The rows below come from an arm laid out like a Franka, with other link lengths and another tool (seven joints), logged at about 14 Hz.
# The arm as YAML. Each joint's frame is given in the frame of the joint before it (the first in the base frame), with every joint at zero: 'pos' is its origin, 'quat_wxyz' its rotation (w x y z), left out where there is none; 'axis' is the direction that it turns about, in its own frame. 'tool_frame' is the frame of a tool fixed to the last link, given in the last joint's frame.
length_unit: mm
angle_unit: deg
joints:
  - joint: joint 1
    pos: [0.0, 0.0, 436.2]
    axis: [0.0, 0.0, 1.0]
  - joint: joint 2
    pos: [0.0, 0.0, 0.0]
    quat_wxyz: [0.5, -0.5, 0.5, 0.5]
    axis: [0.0, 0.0, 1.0]
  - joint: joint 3
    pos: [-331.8, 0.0, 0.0]
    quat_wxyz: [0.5, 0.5, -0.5, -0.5]
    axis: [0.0, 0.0, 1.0]
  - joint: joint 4
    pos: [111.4, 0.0, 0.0]
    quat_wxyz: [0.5, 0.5, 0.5, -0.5]
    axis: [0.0, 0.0, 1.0]
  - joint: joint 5
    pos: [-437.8, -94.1, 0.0]
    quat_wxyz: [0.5, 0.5, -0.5, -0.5]
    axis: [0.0, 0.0, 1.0]
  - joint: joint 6
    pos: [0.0, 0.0, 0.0]
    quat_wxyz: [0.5, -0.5, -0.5, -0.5]
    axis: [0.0, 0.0, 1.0]
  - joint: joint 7
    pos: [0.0, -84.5, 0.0]
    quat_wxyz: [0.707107, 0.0, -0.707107, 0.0]
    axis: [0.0, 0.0, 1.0]
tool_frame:
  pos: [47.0, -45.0, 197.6]
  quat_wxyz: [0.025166, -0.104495, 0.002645, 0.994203]
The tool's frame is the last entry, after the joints.
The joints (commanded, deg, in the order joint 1, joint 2, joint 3, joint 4, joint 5, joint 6, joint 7), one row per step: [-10.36 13.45 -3.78 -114.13 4.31 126.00 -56.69]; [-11.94 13.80 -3.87 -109.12 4.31 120.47 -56.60]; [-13.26 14.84 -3.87 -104.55 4.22 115.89 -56.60]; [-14.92 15.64 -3.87 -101.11 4.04 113.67 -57.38]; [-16.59 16.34 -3.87 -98.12 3.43 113.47 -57.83]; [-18.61 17.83 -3.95 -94.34 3.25 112.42 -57.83]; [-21.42 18.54 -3.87 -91.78 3.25 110.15 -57.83]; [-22.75 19.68 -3.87 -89.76 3.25 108.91 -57.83]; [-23.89 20.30 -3.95 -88.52 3.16 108.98 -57.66]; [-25.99 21.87 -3.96 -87.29 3.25 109.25 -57.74]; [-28.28 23.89 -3.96 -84.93 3.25 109.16 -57.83]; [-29.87 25.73 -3.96 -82.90 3.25 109.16 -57.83]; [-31.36 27.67 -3.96 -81.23 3.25 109.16 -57.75]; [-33.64 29.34 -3.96 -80.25 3.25 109.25 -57.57]
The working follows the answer.
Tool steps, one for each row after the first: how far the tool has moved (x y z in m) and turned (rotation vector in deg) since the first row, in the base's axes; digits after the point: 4 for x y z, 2 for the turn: [0.0080 -0.0223 0.0303 0.41 0.78 -1.43]; [0.0141 -0.0404 0.0504 0.72 1.77 -2.41]; [0.0189 -0.0634 0.0686 0.51 1.36 -3.04]; [0.0258 -0.0901 0.0886 -0.67 -0.47 -3.94]; [0.0303 -0.1223 0.1040 -1.34 -1.55 -5.86]; [0.0201 -0.1585 0.1146 -1.20 -1.14 -8.47]; [0.0174 -0.1772 0.1163 -1.13 -0.77 -9.71]; [0.0152 -0.1955 0.1205 -1.54 -1.34 -11.04]; [0.0078 -0.2250 0.1116 -1.56 -1.24 -13.08]; [0.0009 -0.2584 0.1067 -1.81 -1.40 -15.21]; [-0.0032 -0.2825 0.1010 -2.01 -1.50 -16.74]; [-0.0089 -0.3046 0.0898 -2.03 -1.18 -18.25]; [-0.0246 -0.3349 0.0754 -1.87 -0.55 -20.68]
Tool pose at each row, in the base's axes (x y z in m, rotation vector in deg; rounded; the steps above come from the unrounded poses): [0.7155 -0.1626 0.3399 -66.37 -153.03 -10.41]; [0.7235 -0.1849 0.3702 -68.00 -151.42 -10.69]; [0.7296 -0.2030 0.3903 -69.00 -149.90 -10.65]; [0.7344 -0.2261 0.4085 -70.01 -149.99 -10.74]; [0.7413 -0.2527 0.4285 -72.00 -151.51 -10.48]; [0.7457 -0.2849 0.4439 -75.05 -151.56 -10.60]; [0.7356 -0.3211 0.4545 -78.39 -149.55 -10.94]; [0.7328 -0.3398 0.4562 -79.92 -148.42 -11.01]; [0.7307 -0.3581 0.4604 -81.97 -148.19 -11.04]; [0.7232 -0.3876 0.4515 -84.62 -146.75 -11.28]; [0.7164 -0.4210 0.4466 -87.53 -145.49 -11.39]; [0.7123 -0.4452 0.4409 -89.62 -144.55 -11.42]; [0.7066 -0.4673 0.4297 -91.47 -143.19 -11.44]; [0.6909 -0.4975 0.4153 -94.29 -140.80 -11.62]

